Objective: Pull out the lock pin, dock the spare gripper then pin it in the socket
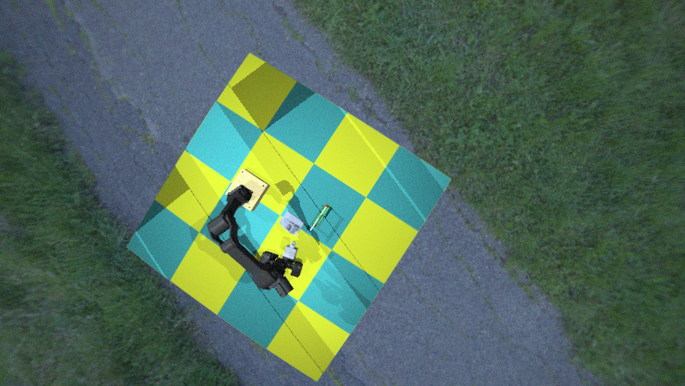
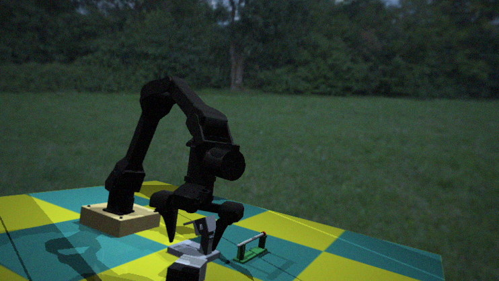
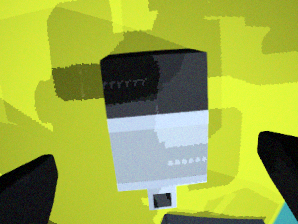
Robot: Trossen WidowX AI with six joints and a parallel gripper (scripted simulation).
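The spare gripper lies 6 cm below my gripper tip, 2 cm to the left of it and 1 cm behind it. From my gripper tip the other things lie so: green cradle (25 cm to the left, 6 cm below, 5 cm ahead); socket (15 cm to the left, 6 cm behind, 3 cm below).
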